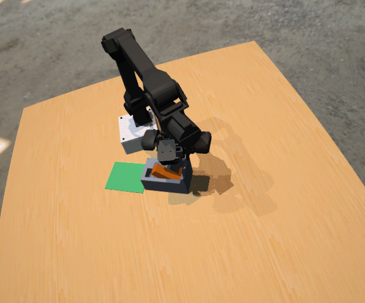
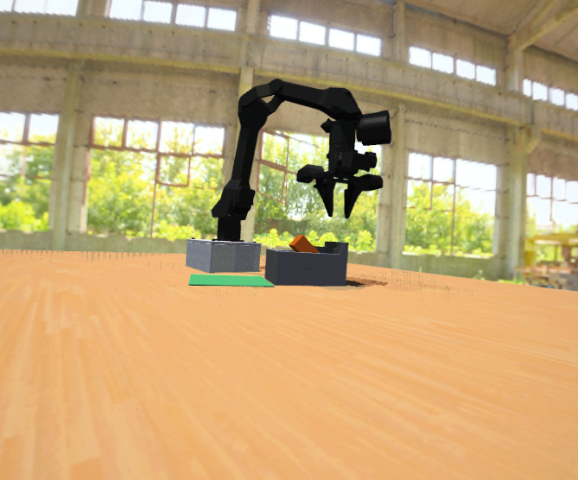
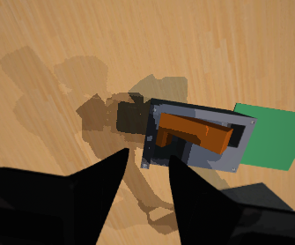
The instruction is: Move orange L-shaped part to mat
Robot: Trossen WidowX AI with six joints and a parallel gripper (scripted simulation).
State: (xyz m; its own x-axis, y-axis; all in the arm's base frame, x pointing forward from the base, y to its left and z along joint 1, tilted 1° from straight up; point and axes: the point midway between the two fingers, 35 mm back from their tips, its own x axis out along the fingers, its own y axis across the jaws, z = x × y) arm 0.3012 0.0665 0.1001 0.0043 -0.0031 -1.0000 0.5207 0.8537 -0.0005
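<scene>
Right now the orange L-shaped part is 3 cm behind my gripper tip, 3 cm to the right of it and 10 cm below it. From my gripper tip the other things lie so: green mat (12 cm behind, 19 cm to the right, 16 cm below).
</scene>
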